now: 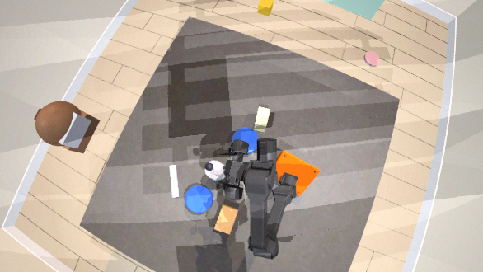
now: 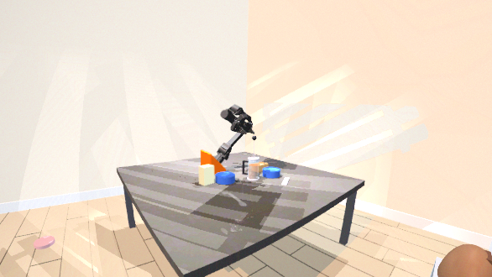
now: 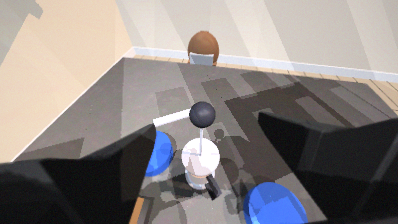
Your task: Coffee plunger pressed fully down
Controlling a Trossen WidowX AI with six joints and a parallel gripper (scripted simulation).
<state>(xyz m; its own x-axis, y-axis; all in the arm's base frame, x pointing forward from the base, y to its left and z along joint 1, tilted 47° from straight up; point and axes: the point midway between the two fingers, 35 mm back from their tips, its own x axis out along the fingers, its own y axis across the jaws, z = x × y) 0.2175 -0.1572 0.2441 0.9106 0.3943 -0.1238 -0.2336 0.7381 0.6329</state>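
My gripper tip is now 1 cm short of the coffee press and 16 cm above it. From my gripper tip the other things lie so: white bar: 20 cm ahead, 13 cm to the left, 29 cm below; then white block: 7 cm behind, 28 cm to the right, 24 cm below.
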